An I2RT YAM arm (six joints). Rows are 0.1 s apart.
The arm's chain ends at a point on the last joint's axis. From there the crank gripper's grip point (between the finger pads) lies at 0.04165 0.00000 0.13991 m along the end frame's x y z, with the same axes.
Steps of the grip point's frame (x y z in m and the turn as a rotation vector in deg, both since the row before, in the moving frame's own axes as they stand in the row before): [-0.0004 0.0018 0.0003 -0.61 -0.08 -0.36]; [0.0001 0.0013 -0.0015 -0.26 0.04 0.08]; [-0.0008 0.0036 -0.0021 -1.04 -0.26 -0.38]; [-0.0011 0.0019 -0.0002 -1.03 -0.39 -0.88]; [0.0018 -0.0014 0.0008 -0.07 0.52 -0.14]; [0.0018 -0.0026 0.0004 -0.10 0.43 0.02]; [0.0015 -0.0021 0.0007 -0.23 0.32 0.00]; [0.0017 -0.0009 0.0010 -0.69 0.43 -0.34]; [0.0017 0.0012 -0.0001 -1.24 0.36 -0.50]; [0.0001 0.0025 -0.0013 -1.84 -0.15 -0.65]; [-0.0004 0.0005 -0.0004 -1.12 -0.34 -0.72]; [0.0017 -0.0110 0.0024 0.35 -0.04 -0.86]
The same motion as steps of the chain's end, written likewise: [-0.0002 0.0006 0.0002 -0.61 -0.08 -0.36]; [0.0000 0.0006 -0.0015 -0.26 0.04 0.08]; [-0.0002 0.0013 -0.0023 -1.04 -0.26 -0.38]; [-0.0002 0.0000 -0.0005 -1.03 -0.39 -0.88]; [0.0005 -0.0015 0.0012 -0.07 0.52 -0.14]; [0.0008 -0.0029 0.0007 -0.10 0.43 0.02]; [0.0007 -0.0027 0.0009 -0.23 0.32 0.00]; [0.0006 -0.0023 0.0013 -0.69 0.43 -0.34]; [0.0008 -0.0015 0.0002 -1.24 0.36 -0.50]; [0.0004 -0.0015 -0.0013 -1.84 -0.15 -0.65]; [0.0004 -0.0017 -0.0006 -1.12 -0.34 -0.72]; [0.0018 -0.0095 0.0024 0.35 -0.04 -0.86]
